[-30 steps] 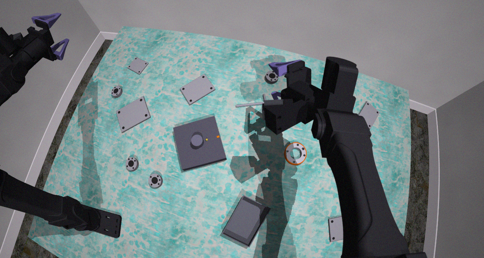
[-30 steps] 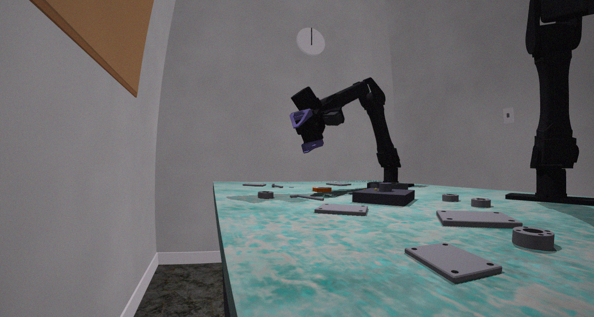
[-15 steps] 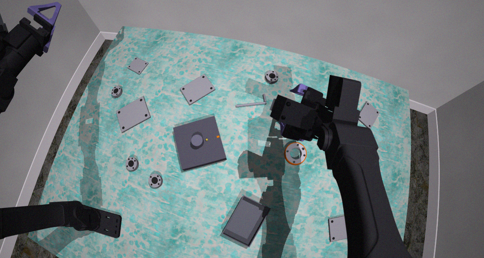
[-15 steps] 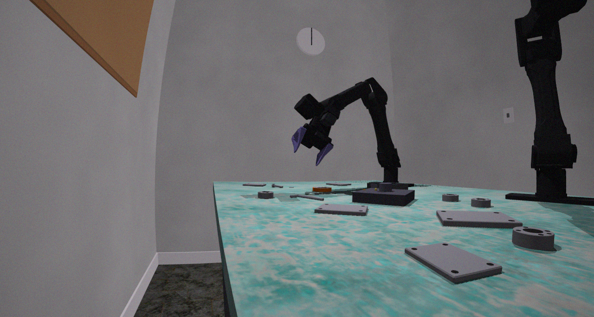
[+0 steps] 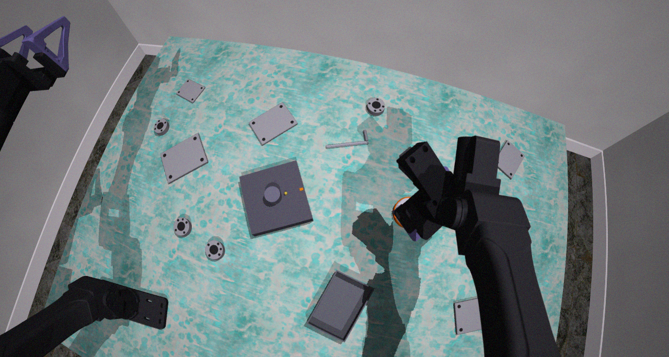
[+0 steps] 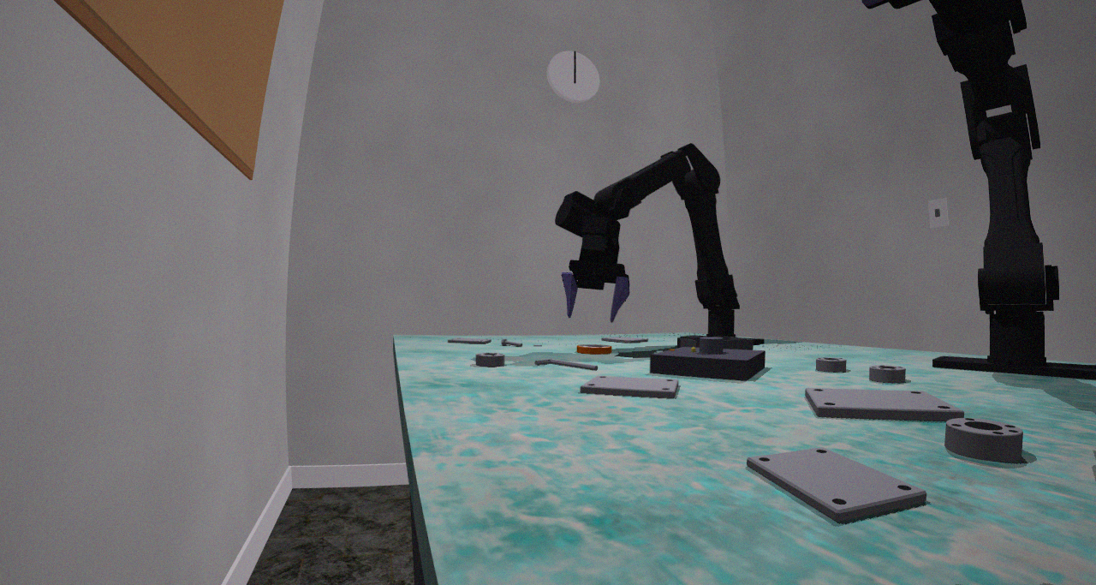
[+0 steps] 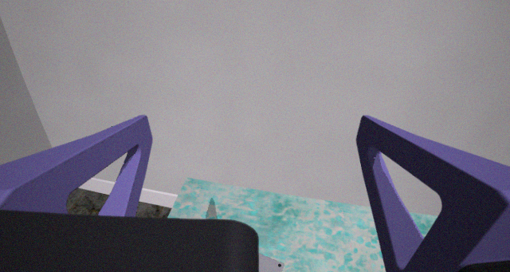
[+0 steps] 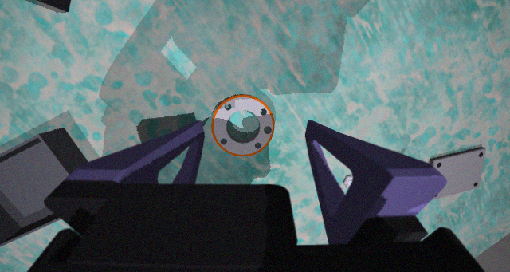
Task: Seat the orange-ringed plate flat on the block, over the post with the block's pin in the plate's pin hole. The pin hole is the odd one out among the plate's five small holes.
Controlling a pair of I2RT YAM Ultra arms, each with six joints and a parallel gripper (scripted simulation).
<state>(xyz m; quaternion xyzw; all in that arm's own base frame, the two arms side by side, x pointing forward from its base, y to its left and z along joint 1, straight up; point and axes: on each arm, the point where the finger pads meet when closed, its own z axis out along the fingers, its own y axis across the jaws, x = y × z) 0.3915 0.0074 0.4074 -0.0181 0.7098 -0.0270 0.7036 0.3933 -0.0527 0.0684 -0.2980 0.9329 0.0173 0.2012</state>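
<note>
Now: right hand 10 mm past the plate and 60 mm above it. From my right hand the other things lie so: l-shaped key (120 mm ahead, 140 mm to the left, 70 mm below); dark block (40 mm behind, 240 mm to the left, 50 mm below); dark tray (220 mm behind, 80 mm to the left, 60 mm below).
</note>
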